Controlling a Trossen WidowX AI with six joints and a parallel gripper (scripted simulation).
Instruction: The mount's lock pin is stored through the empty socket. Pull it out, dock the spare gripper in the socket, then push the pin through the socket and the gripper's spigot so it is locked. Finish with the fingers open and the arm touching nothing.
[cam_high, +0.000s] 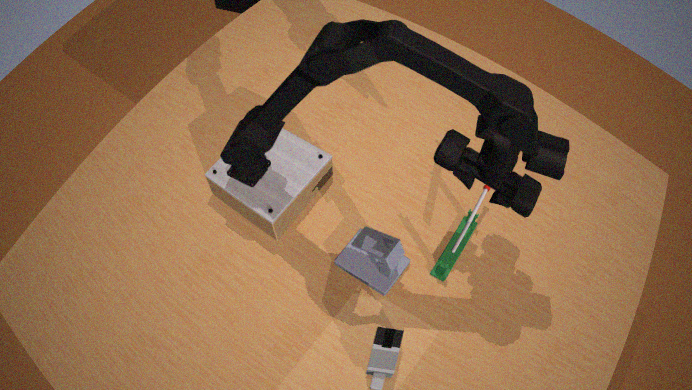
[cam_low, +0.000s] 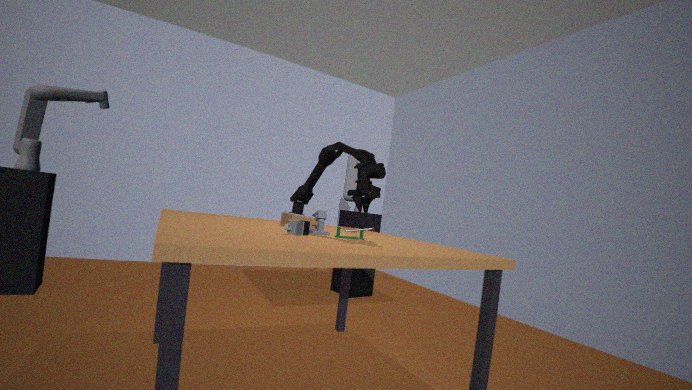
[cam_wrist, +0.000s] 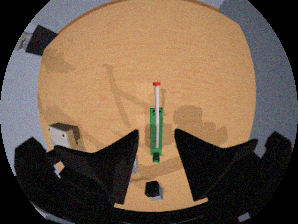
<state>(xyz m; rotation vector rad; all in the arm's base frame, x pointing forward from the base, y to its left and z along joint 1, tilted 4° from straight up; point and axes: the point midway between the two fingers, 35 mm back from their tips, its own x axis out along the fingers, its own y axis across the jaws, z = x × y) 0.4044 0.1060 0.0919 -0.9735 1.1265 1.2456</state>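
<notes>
Right now my gripper tip is 5 cm to the left of the green bracket and 10 cm above it. From my gripper tip the other things lie so: spare gripper (3 cm behind, 32 cm to the right, 9 cm below); then grey mount (12 cm behind, 15 cm to the right, 7 cm below).
</notes>
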